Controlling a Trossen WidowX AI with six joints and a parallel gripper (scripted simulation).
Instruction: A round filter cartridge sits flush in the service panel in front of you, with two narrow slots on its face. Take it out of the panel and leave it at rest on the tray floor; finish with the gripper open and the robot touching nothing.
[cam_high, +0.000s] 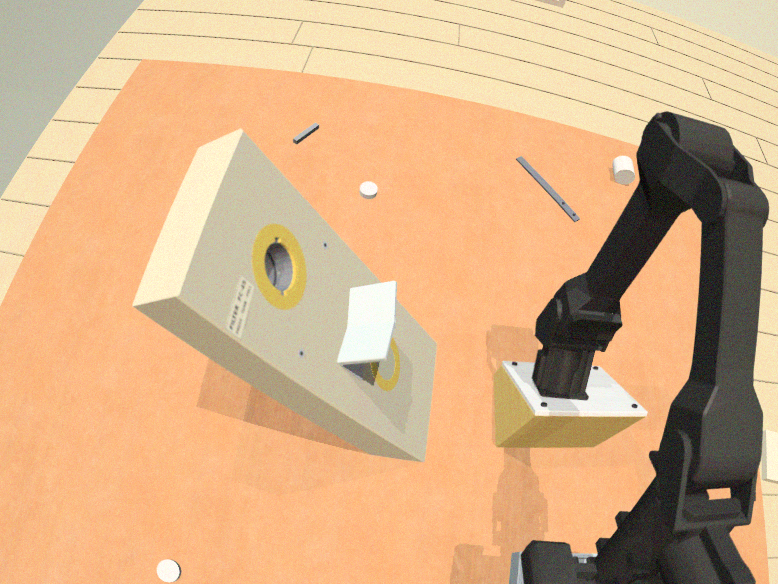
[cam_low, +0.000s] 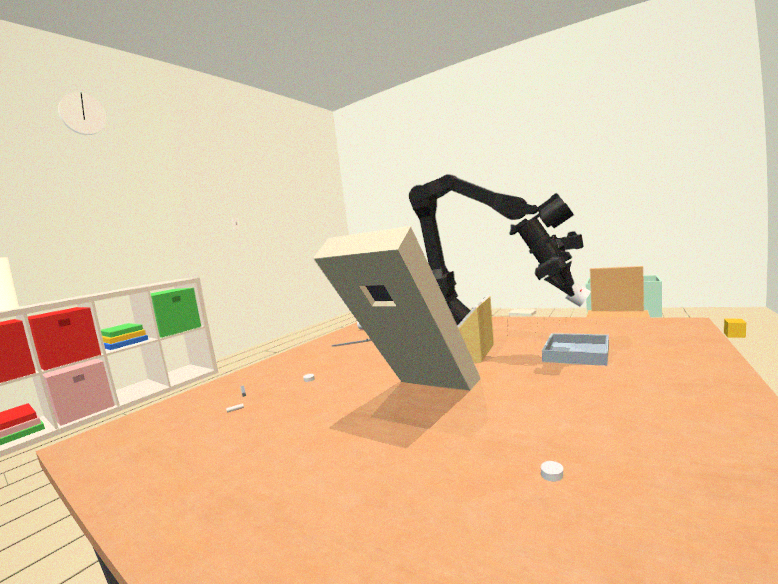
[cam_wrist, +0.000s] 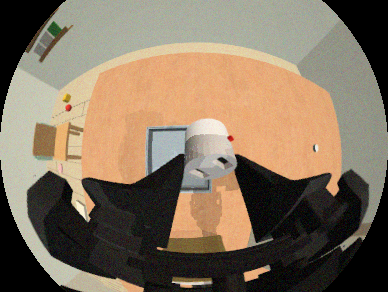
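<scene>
My gripper tip is 5 cm past the grey-blue tray and 16 cm above it. From my gripper tip the other things lie so: round white filter cartridge: right at my gripper tip; then grey bar: 43 cm ahead, 74 cm to the right, 16 cm below.
</scene>
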